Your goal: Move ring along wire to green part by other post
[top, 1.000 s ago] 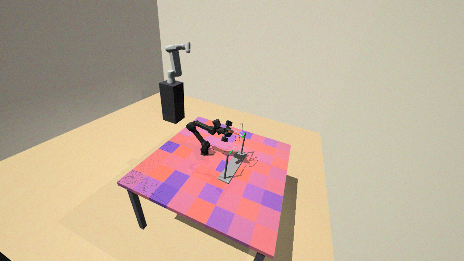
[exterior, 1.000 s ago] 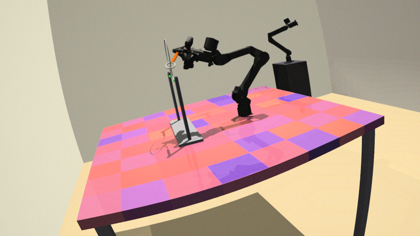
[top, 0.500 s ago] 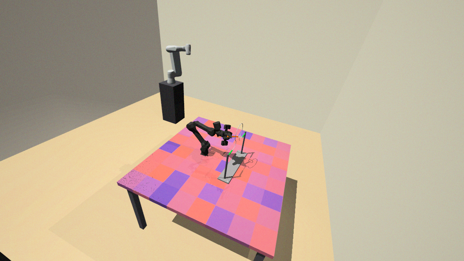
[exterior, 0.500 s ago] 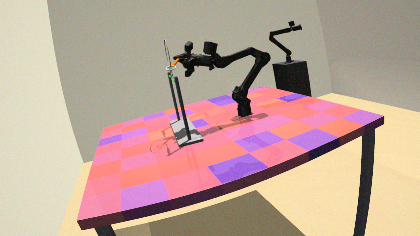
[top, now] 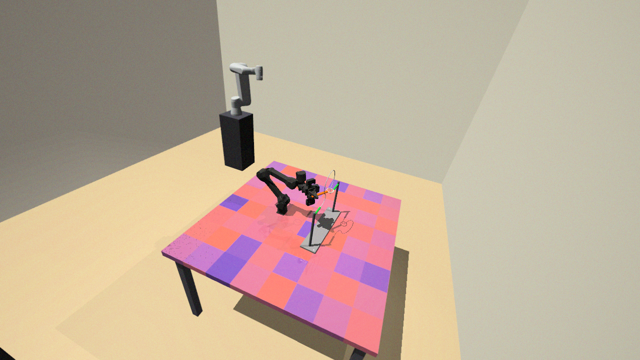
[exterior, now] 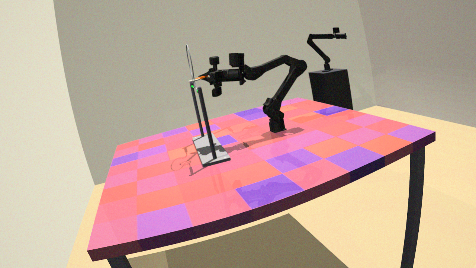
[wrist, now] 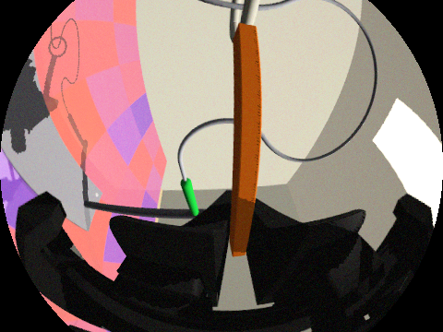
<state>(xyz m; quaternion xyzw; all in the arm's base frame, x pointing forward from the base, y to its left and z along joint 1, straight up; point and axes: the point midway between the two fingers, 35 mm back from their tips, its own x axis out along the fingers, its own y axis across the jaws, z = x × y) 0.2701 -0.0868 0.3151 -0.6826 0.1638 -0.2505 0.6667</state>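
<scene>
Right now my gripper tip is 2 cm short of the ring with orange handle and 8 cm to the right of it.
</scene>
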